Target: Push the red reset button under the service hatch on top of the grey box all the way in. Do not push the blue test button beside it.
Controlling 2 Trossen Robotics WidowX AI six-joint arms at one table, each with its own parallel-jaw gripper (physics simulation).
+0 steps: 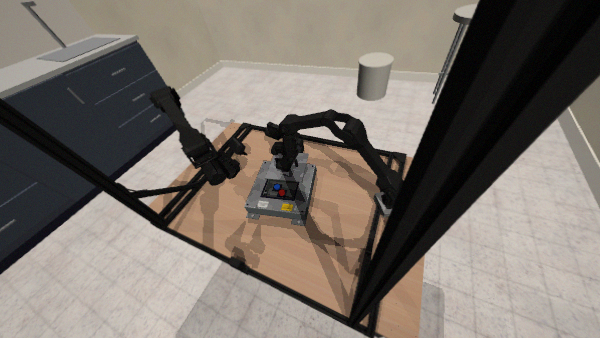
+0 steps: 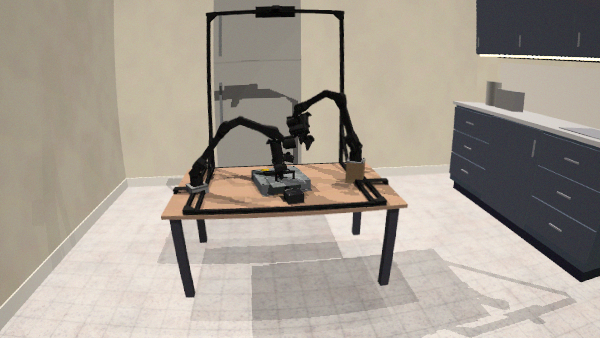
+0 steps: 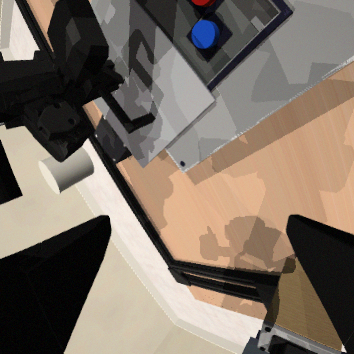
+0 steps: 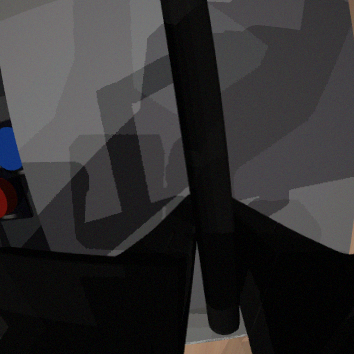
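Observation:
The grey box stands on the table. Its grey hatch plate is slid off the recess and overhangs the box's rear edge. The red button and blue button show uncovered side by side; how deep the red one sits I cannot tell. My right gripper is shut on the hatch's black bar handle. My left gripper is open and empty, above and apart from the box.
A small black block stands by the box's rear edge. Black frame rails run round the wooden table. A brown block is at the left arm's base. The right arm reaches over the box's rear.

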